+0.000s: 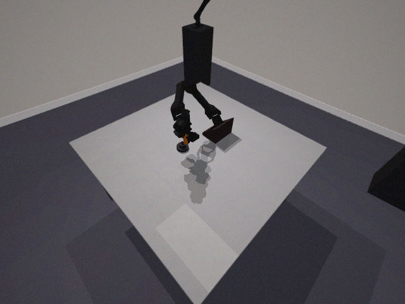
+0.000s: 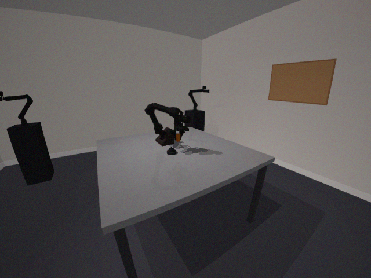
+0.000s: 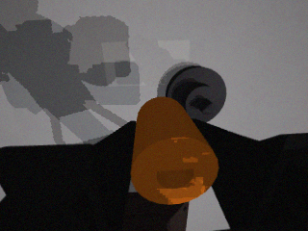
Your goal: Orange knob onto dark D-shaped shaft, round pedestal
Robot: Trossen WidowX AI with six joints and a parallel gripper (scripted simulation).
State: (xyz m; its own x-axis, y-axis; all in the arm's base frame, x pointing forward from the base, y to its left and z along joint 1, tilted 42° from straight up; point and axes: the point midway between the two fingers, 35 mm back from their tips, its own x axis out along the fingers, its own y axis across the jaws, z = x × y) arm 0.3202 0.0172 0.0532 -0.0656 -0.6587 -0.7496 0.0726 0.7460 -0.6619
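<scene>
My gripper tip is now 8 cm above the dark round pedestal, 6 cm to the left of it and 1 cm past it. The rest, counted from my gripper tip: orange knob (2 cm above).
</scene>
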